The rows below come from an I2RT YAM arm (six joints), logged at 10 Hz.
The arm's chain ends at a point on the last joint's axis. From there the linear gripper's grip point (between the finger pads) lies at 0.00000 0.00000 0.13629 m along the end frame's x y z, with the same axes.
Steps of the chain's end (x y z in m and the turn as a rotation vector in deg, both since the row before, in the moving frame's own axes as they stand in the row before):
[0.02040 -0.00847 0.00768 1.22 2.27 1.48]
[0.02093 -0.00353 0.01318 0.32 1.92 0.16]
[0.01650 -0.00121 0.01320 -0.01 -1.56 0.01]
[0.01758 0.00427 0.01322 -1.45 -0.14 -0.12]
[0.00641 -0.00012 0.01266 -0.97 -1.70 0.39]
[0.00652 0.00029 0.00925 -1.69 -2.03 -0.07]
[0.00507 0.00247 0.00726 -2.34 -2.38 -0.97]
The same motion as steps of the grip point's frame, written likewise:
[0.02583 -0.01130 0.00754 1.22 2.27 1.48]
[0.02550 -0.00428 0.01310 0.32 1.92 0.16]
[0.01279 -0.00119 0.01315 -0.01 -1.56 0.01]
[0.01725 0.00772 0.01318 -1.45 -0.14 -0.12]
[0.00236 0.00217 0.01258 -0.97 -1.70 0.39]
[0.00170 0.00431 0.00911 -1.69 -2.03 -0.07]
[-0.00054 0.00808 0.00703 -2.34 -2.38 -0.97]

